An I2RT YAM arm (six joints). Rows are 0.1 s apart.
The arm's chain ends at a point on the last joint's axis. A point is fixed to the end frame.
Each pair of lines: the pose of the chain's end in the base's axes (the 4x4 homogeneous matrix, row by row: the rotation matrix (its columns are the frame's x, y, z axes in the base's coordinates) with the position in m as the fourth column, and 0 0 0 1 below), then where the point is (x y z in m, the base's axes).
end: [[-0.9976 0.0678 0.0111 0.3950], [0.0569 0.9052 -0.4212 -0.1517], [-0.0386 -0.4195 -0.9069 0.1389], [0 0 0 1]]
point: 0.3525 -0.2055 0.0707
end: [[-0.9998 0.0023 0.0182 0.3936], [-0.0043 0.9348 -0.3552 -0.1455], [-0.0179 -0.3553 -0.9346 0.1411], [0 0 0 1]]
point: 0.3531 -0.1970 0.0700
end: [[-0.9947 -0.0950 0.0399 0.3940], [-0.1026 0.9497 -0.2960 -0.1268], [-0.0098 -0.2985 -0.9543 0.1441], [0 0 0 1]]
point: 0.3578 -0.1778 0.0704
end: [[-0.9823 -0.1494 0.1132 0.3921], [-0.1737 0.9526 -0.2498 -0.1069], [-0.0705 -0.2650 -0.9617 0.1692], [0 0 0 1]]
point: 0.3638 -0.1571 0.0916
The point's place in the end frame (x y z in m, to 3 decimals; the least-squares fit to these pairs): 0.042 -0.023 0.084
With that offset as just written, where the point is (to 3 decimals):
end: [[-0.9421 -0.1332 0.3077 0.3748], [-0.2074 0.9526 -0.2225 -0.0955], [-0.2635 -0.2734 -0.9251 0.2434], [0 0 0 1]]
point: 0.364 -0.145 0.161
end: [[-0.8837 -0.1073 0.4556 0.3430], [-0.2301 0.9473 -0.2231 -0.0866], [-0.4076 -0.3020 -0.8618 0.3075], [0 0 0 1]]
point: 0.347 -0.137 0.225
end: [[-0.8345 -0.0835 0.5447 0.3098], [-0.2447 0.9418 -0.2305 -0.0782], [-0.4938 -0.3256 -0.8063 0.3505], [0 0 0 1]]
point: 0.322 -0.130 0.270
